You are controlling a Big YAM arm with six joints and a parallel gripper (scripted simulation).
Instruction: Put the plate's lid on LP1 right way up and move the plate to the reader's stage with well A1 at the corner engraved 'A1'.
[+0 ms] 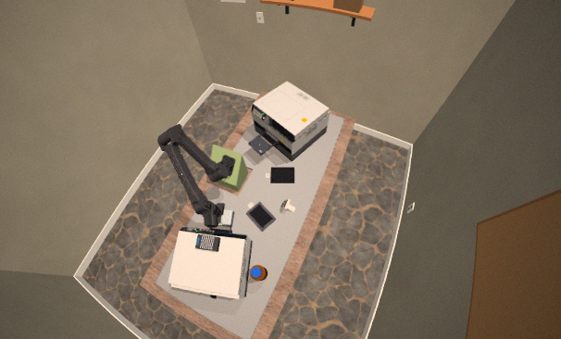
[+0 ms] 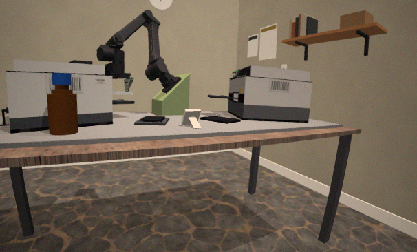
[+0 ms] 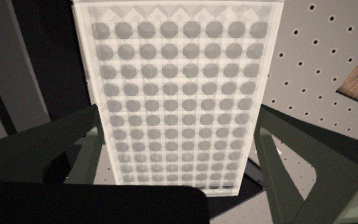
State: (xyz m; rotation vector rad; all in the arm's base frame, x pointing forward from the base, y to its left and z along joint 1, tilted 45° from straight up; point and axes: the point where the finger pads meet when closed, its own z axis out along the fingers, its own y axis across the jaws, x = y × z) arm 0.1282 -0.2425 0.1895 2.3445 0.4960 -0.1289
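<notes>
The dark lid lies 19 cm ahead of my hand, 13 cm to the left of it and 10 cm below it. Round my hand: lidded white well plate: right at my hand; brown capped bottle: 35 cm ahead, 19 cm to the right, 1 cm below; grey pad: 19 cm ahead, 13 cm to the left, 11 cm below.
</notes>
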